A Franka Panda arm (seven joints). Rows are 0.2 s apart.
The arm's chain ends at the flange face. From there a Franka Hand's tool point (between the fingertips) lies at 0.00 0.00 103.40 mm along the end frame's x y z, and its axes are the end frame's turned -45 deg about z.
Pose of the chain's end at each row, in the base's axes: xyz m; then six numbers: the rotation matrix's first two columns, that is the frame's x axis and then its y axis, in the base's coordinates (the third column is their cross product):
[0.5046 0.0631 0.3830 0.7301 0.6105 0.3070 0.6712 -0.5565 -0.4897]
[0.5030 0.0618 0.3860 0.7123 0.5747 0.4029 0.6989 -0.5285 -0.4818]
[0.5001 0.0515 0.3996 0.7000 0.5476 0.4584 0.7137 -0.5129 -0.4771]
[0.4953 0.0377 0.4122 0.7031 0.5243 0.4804 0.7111 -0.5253 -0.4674]
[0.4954 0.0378 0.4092 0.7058 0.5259 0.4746 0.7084 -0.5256 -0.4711]
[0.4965 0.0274 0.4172 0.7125 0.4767 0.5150 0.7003 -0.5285 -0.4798]
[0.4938 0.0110 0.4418 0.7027 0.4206 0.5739 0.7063 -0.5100 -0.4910]
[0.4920 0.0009 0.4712 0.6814 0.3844 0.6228 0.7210 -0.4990 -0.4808]
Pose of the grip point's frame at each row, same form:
[0.4914 0.1214 0.2986 0.0416 0.8252 0.5634 0.9909 0.0382 -0.1292]
[0.4964 0.1264 0.3055 0.0095 0.7801 0.6256 0.9979 0.0327 -0.0558]
[0.4974 0.1199 0.3221 -0.0097 0.7499 0.6615 0.9996 0.0245 -0.0132]
[0.4961 0.1070 0.3355 -0.0057 0.7422 0.6702 1.0000 -0.0007 0.0092]
[0.4956 0.1069 0.3323 -0.0018 0.7435 0.6687 1.0000 0.0002 0.0025]
[0.5010 0.1000 0.3437 0.0086 0.7108 0.7034 0.9990 -0.0366 0.0249]
[0.5027 0.0886 0.3740 -0.0025 0.6580 0.7530 0.9963 -0.0632 0.0586]
[0.5050 0.0812 0.4074 -0.0280 0.6247 0.7804 0.9916 -0.0810 0.1004]

